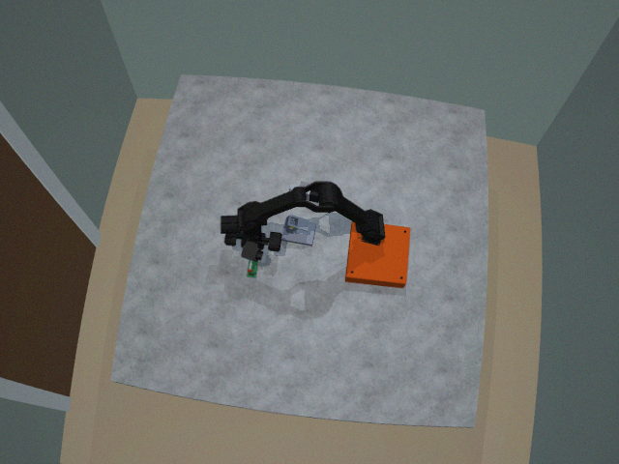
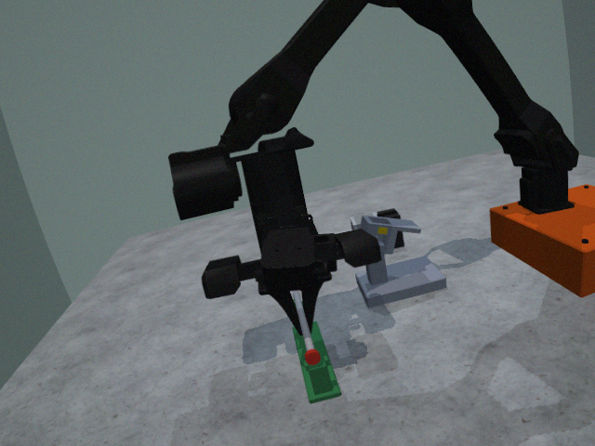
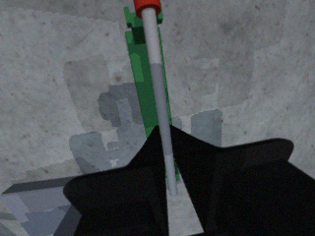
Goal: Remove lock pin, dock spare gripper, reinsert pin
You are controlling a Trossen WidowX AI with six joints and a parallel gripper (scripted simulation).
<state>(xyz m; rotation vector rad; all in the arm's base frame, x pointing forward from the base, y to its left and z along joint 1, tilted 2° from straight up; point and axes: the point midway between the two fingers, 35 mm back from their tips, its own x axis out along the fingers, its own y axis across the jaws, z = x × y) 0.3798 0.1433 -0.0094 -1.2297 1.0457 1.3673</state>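
My gripper tip is 10 mm past the green cradle and 20 mm to the right of it. Also, from my gripper tip: spare gripper 110 mm behind, 260 mm to the right, 10 mm above; grey mount 120 mm behind, 110 mm to the right, 30 mm above.
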